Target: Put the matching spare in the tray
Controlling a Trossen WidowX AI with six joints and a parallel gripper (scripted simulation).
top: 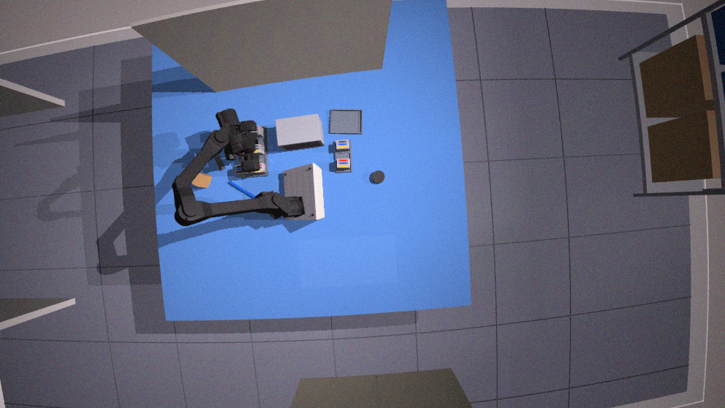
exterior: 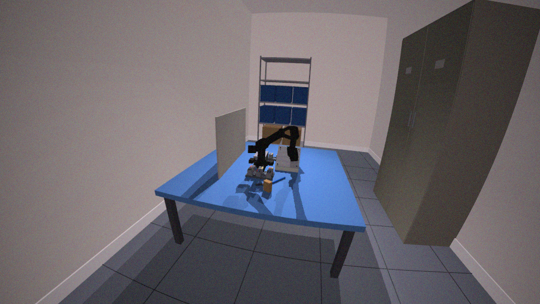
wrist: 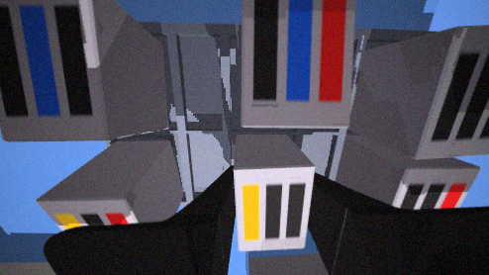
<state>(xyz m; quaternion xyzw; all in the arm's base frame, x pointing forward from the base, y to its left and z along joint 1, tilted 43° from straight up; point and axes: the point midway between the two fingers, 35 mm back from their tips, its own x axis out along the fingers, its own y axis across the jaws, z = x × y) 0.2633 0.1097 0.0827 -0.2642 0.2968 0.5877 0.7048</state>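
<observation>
My gripper tip is now 4 cm short of the shallow grey tray, 37 cm to the left of it and 1 cm above it. Round my gripper tip: mounted unit: 2 cm ahead, 18 cm to the right, 3 cm above; then blue pen: 14 cm behind, 10 cm to the left, 1 cm below; then brown block: 7 cm behind, 24 cm to the left, 2 cm above.
</observation>
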